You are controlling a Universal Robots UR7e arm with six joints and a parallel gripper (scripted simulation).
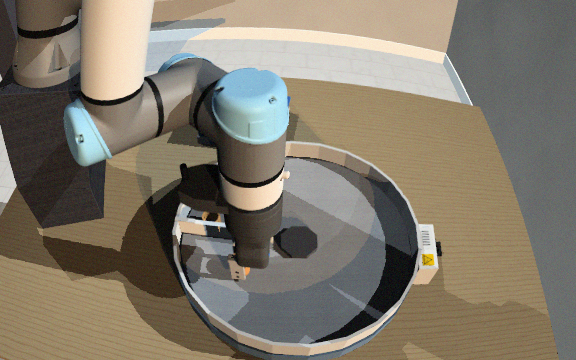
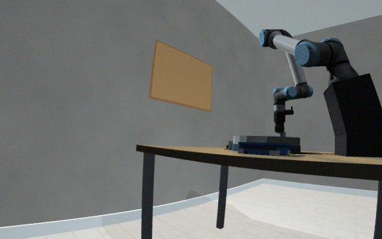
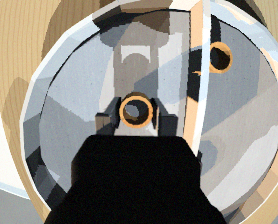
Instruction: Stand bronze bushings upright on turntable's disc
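Now: hand 10 mm past the blue crate, 410 mm to the right of it and 50 mm above it. The rest, counted from my hand: grey turntable disc 100 mm ahead, 50 mm to the left, 20 mm below.
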